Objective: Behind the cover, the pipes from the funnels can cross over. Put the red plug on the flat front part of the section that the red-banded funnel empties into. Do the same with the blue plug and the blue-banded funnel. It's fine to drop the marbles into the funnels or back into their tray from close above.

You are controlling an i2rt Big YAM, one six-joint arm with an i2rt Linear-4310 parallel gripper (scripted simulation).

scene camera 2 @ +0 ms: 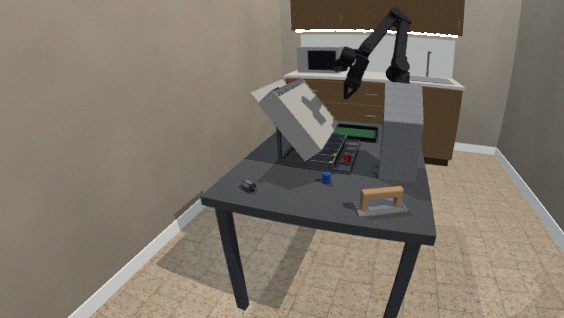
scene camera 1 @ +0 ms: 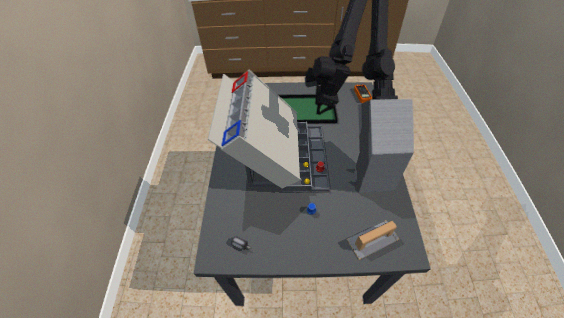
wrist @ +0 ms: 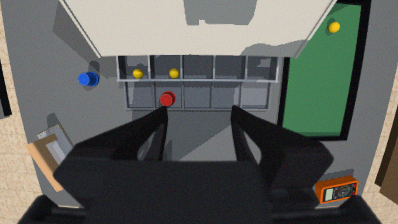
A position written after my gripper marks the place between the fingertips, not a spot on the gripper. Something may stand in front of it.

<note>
I see my gripper (wrist: 199, 112) and a beige cover (wrist: 113, 35).
</note>
